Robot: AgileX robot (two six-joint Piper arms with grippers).
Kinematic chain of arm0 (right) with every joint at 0, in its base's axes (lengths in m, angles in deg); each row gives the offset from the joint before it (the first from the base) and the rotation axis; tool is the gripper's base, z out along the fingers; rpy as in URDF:
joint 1: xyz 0 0 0.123 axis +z
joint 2: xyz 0 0 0 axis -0.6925 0.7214 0
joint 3: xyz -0.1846 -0.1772 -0.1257 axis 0.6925 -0.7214 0
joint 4: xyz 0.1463 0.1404 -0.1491 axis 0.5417 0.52 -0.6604
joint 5: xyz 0 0 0 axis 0.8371 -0.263 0.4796
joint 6: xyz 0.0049 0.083 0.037 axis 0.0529 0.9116 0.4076
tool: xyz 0 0 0 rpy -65.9 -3.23 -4.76
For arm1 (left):
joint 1: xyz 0 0 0.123 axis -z
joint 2: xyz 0 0 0 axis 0.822 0.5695 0
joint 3: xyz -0.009 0.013 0.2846 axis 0.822 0.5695 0
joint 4: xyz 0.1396 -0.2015 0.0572 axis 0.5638 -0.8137 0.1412
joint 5: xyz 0 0 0 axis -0.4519 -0.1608 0.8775
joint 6: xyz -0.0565 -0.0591 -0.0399 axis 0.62 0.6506 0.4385
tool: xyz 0 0 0 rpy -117.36 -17.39 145.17
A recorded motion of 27 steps. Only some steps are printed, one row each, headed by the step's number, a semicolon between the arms.
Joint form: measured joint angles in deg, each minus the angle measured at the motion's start. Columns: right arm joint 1, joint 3, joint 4, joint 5, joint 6, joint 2; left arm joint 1, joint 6, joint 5, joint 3, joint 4, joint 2.
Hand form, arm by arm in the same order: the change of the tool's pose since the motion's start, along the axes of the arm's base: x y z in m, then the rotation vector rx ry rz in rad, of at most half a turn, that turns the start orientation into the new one. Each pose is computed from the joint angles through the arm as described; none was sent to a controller.
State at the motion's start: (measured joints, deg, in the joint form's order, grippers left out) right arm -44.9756 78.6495 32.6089 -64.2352 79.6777 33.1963; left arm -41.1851 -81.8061 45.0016 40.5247 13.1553 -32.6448
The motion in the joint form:
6: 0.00 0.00 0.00 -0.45 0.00 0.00; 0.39 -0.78 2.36 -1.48 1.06 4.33
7: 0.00 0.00 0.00 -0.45 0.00 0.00; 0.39 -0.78 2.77 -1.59 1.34 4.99
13: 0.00 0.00 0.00 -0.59 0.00 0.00; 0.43 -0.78 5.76 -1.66 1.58 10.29
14: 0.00 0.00 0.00 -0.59 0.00 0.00; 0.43 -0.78 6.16 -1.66 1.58 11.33
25: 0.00 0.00 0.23 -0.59 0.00 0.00; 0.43 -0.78 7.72 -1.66 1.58 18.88
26: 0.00 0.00 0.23 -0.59 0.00 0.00; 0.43 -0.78 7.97 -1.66 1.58 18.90
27: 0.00 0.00 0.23 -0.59 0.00 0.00; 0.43 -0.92 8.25 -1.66 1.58 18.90
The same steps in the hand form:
6: 0.0002 -0.0001 -0.0007 0.0002 0.0078 -0.0010; 0.0187 -0.0029 -0.0030 0.0330 0.0085 0.0181
7: 0.0002 -0.0001 -0.0007 0.0002 0.0078 -0.0010; 0.0217 -0.0031 -0.0042 0.0392 0.0119 0.0232
13: 0.0003 -0.0001 -0.0009 0.0003 0.0102 -0.0013; 0.0437 -0.0058 -0.0191 0.0615 0.0648 0.0596
14: 0.0003 -0.0001 -0.0009 0.0003 0.0102 -0.0013; 0.0477 -0.0064 -0.0224 0.0658 0.0777 0.0645
25: 0.0003 -0.0002 -0.0009 0.0043 0.0101 -0.0010; 0.0728 -0.0113 -0.0499 0.1015 0.1859 0.0818
26: 0.0003 -0.0002 -0.0009 0.0043 0.0101 -0.0010; 0.0732 -0.0111 -0.0498 0.1013 0.1833 0.0850
27: 0.0003 -0.0002 -0.0009 0.0043 0.0101 -0.0010; 0.0735 -0.0109 -0.0496 0.1026 0.1785 0.0874

